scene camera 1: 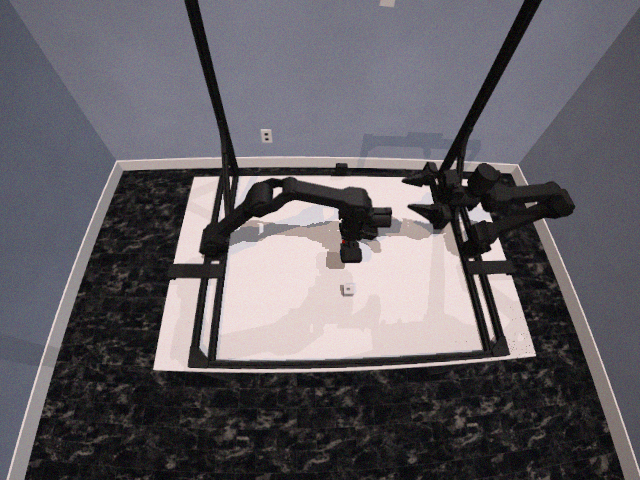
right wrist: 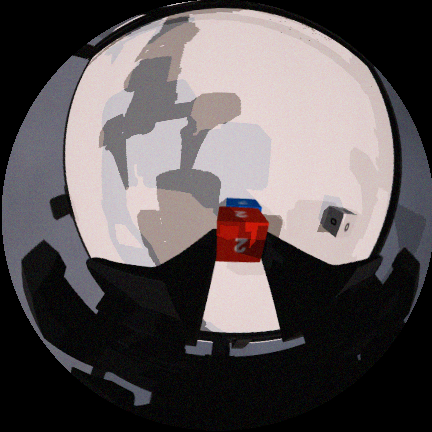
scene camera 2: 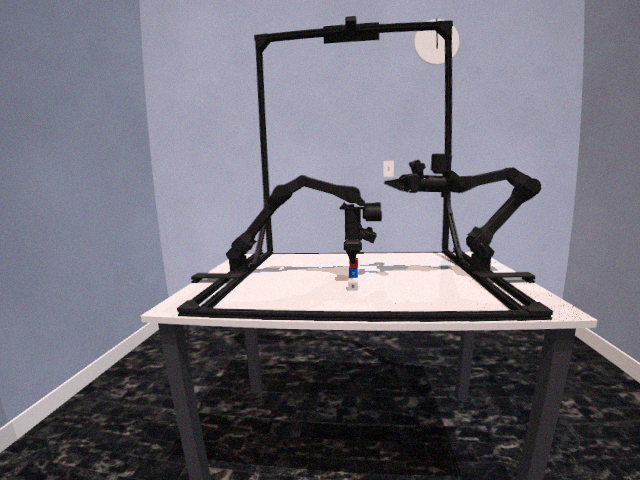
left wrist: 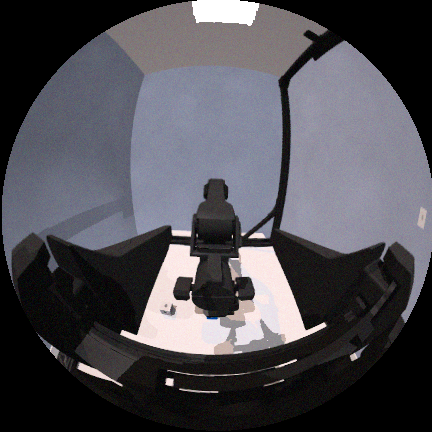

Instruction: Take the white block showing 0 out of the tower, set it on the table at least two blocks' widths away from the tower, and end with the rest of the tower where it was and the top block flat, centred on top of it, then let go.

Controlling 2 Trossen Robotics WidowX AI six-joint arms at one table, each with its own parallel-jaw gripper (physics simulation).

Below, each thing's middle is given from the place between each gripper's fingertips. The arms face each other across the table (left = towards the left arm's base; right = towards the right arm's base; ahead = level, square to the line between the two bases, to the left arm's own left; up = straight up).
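Relative to the red block showing 2 [right wrist: 241, 231], my left gripper is 290 mm above it and 120 mm to the left of it.
My right hand is right at the red block showing 2.
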